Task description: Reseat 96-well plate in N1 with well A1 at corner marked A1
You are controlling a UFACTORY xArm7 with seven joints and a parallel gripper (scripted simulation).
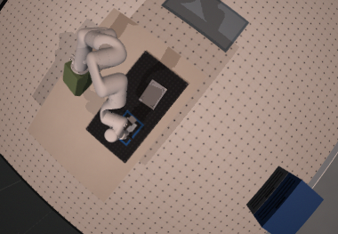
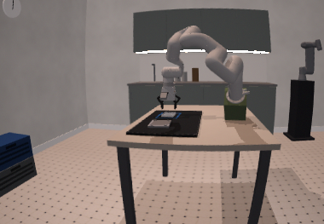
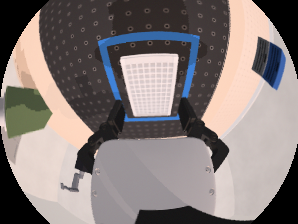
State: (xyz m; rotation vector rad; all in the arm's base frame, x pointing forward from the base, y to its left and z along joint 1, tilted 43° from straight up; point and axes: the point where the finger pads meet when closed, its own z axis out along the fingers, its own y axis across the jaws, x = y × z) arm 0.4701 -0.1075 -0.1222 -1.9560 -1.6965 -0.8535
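Right now my hand is 5 cm above the white 96-well plate. Round my hand: grey plate nest N1 (1 cm ahead, 29 cm to the left, 5 cm below).
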